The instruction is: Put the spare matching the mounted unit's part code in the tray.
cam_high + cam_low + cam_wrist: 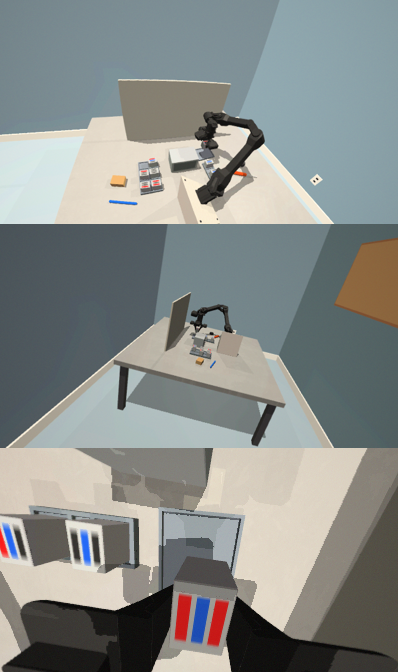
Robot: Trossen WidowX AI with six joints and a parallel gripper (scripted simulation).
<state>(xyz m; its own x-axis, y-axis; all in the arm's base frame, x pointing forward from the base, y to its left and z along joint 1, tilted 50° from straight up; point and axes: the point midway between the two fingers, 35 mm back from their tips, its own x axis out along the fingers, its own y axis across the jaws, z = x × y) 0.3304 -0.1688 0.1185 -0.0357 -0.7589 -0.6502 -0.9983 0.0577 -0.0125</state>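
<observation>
Right now my gripper tip is 10 mm past the flat grey tray and 70 mm above it. Also, from my gripper tip: grey mounted unit: 50 mm behind, 180 mm to the left, 20 mm below; then tall beige panel: 200 mm ahead, 150 mm to the left, 150 mm above; then grey spare block: 20 mm above.
</observation>
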